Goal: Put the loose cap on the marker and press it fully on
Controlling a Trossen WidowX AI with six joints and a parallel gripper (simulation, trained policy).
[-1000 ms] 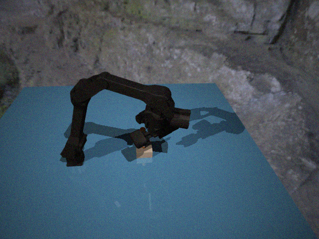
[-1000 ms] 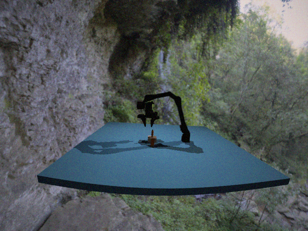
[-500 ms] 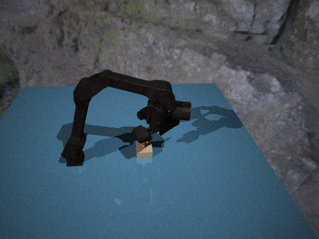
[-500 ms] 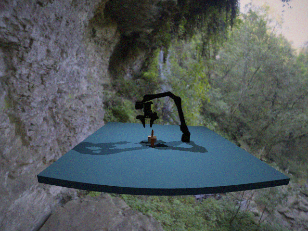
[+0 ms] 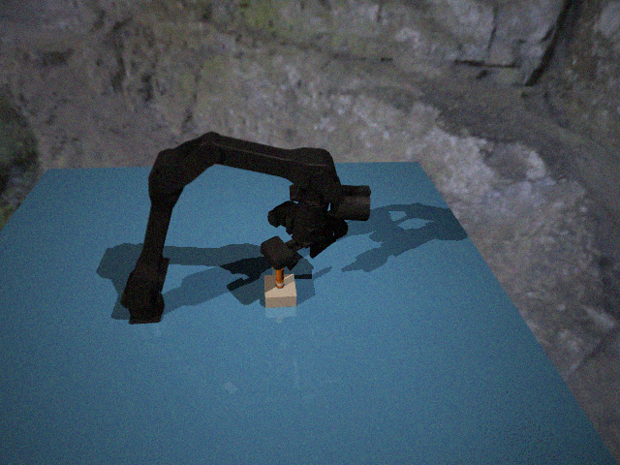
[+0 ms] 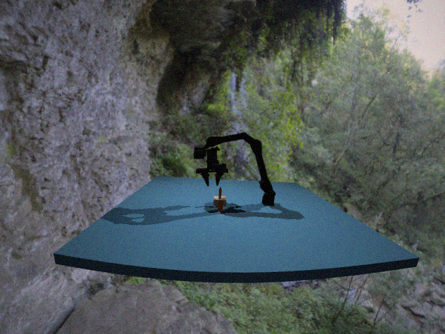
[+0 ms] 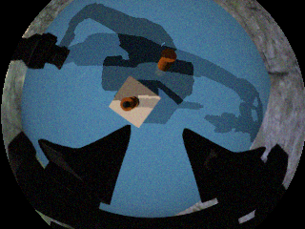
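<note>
Now: gripper tip 4 cm past the orange cap, 10 cm to the right of it and 8 cm above it. Also, from my gripper tip: tan holder block: 4 cm behind, 9 cm below.
</note>
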